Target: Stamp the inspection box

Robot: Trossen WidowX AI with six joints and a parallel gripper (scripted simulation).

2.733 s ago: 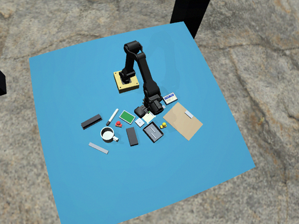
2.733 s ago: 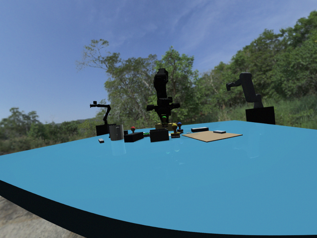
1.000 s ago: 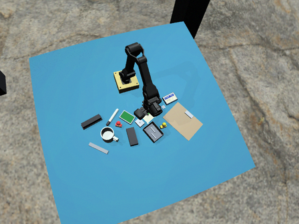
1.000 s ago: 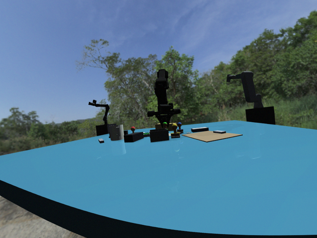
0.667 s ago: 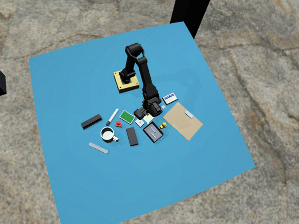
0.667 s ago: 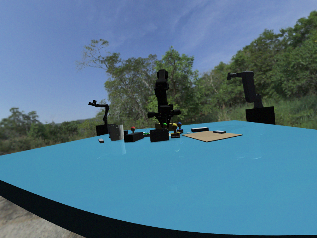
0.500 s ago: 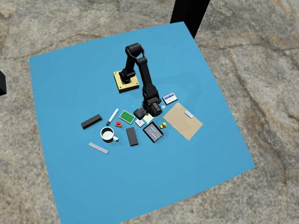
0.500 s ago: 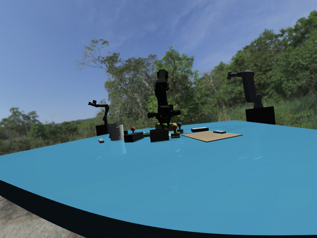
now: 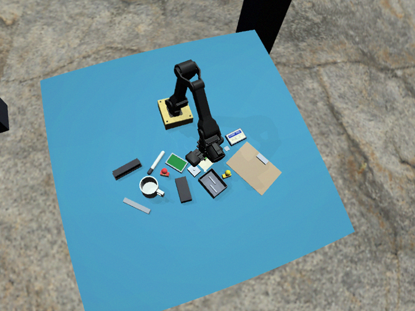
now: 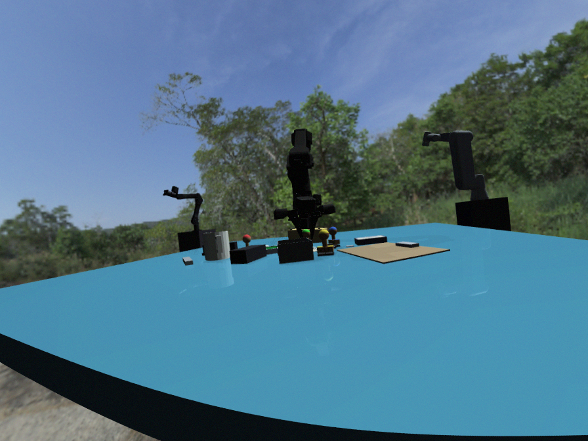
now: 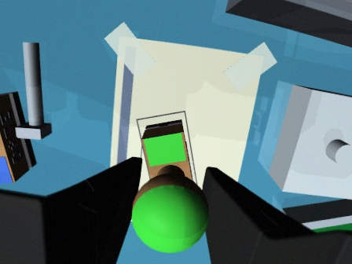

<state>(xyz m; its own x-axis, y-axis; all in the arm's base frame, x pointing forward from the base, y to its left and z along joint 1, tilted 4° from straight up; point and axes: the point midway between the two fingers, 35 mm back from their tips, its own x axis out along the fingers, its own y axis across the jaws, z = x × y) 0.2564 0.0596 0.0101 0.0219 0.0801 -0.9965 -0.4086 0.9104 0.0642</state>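
Now: gripper tip 10 mm past the green-knobbed stamp and 10 mm above it. Round my gripper tip: green ink pad 130 mm to the right, 30 mm below, 20 mm behind; then cream card 40 mm below; then blue-knobbed stamp 80 mm to the left, 40 mm behind, 10 mm below.
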